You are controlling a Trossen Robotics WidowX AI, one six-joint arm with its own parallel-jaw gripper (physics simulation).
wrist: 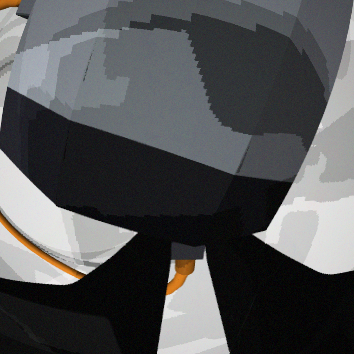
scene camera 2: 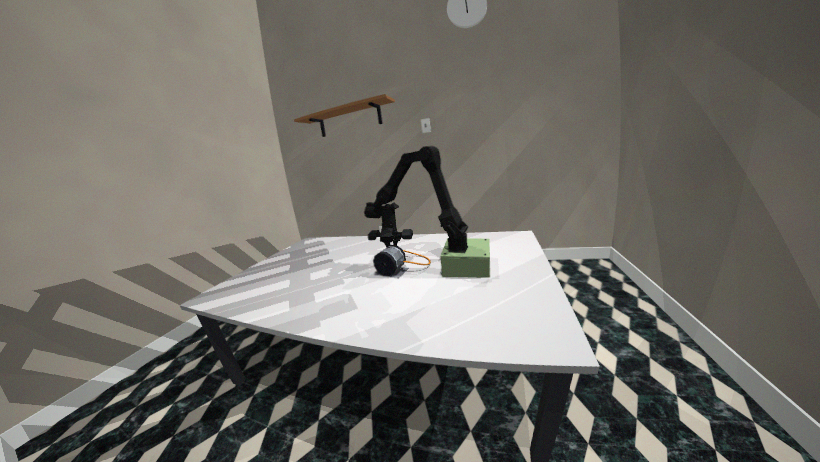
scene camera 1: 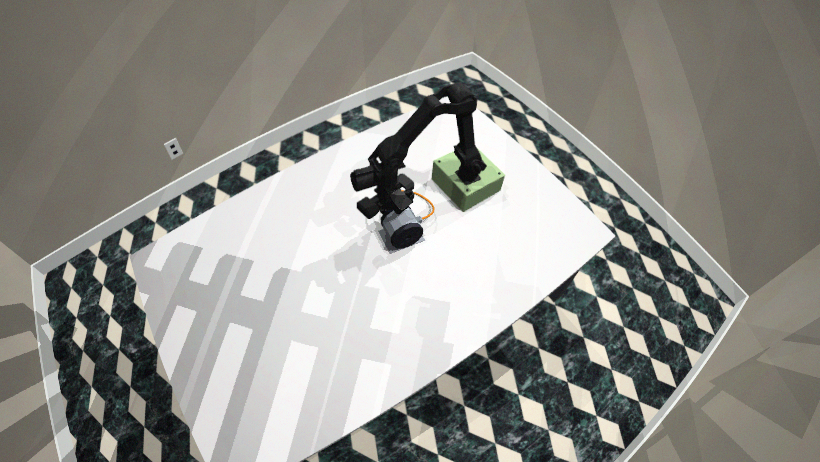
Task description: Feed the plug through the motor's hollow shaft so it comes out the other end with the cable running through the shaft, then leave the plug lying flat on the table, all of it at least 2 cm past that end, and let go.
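Places are measured from the arm's base along level axes (x ahead, y left, z up), in millimetres.
Where they show: arm's base, origin of the base link: (scene camera 2: 458, 249) (scene camera 1: 468, 175).
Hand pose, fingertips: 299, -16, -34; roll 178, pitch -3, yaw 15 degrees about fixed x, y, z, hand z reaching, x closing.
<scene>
Things, the pixels of their top centre, and the offset from my fingertips, as dx, dy, dz. "spot": a spot on its surface instead. Level surfaces: height alone.
- grey motor with black ends, middle of its top: (scene camera 1: 402, 216) (scene camera 2: 388, 248) -25, +70, +48
- small dark grey block, surface spot: (wrist: 187, 251) spot: +3, -11, +8
- white table, its level: dz -54
The grey motor with black ends (scene camera 1: 402, 222) (scene camera 2: 390, 259) (wrist: 150, 100) lies on its side on the white table. My gripper (scene camera 1: 395, 207) (scene camera 2: 391, 244) (wrist: 187, 219) points down at the motor's end facing away from the scene cameras. It is shut on the plug, a small dark grey block (wrist: 187, 251) that shows between the fingertips close against that black end. The plug's front and the shaft opening are hidden, so I cannot tell whether the plug is in the shaft. The orange cable (scene camera 1: 433, 207) (scene camera 2: 429, 262) (wrist: 42, 255) leaves the motor's side and loops round to the plug's rear.
The green base block (scene camera 1: 463, 195) (scene camera 2: 465, 266) carries my arm and stands on the white table (scene camera 1: 516, 241) (scene camera 2: 493, 321), to the right of the motor in both scene views. The cable loop lies between the motor and the block. A wooden wall shelf (scene camera 2: 344, 109) hangs behind.
</scene>
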